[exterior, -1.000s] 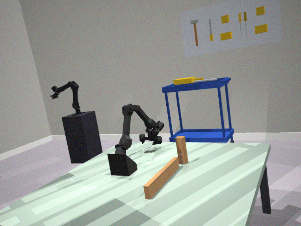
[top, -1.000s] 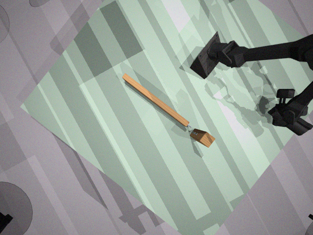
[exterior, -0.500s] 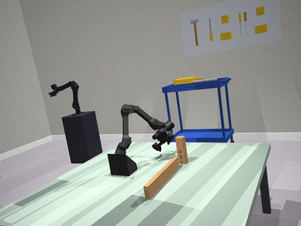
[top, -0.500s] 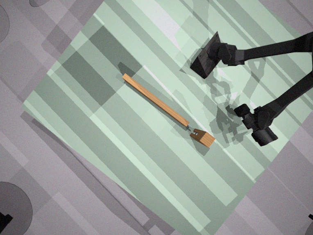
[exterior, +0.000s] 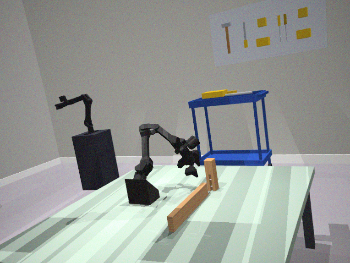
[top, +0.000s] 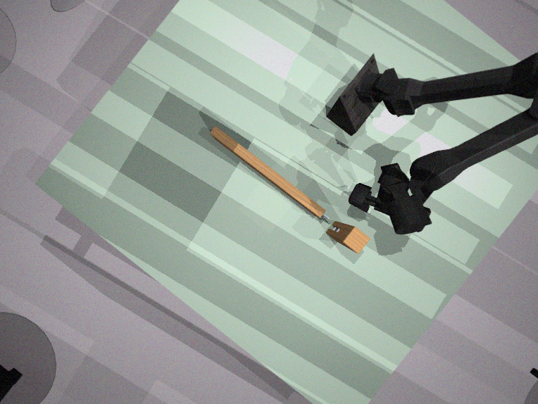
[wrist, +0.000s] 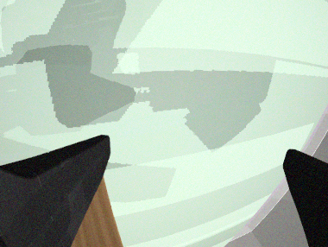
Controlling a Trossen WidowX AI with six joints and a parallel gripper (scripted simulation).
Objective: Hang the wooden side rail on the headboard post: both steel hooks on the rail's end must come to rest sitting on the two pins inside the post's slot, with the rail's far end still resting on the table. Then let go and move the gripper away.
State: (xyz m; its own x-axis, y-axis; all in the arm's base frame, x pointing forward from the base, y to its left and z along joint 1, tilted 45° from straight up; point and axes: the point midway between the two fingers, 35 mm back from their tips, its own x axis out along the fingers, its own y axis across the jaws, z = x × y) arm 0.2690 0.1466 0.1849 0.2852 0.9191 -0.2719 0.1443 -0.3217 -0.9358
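Now: gripper tip 100 mm short of the headboard post and 70 mm to the left of it.
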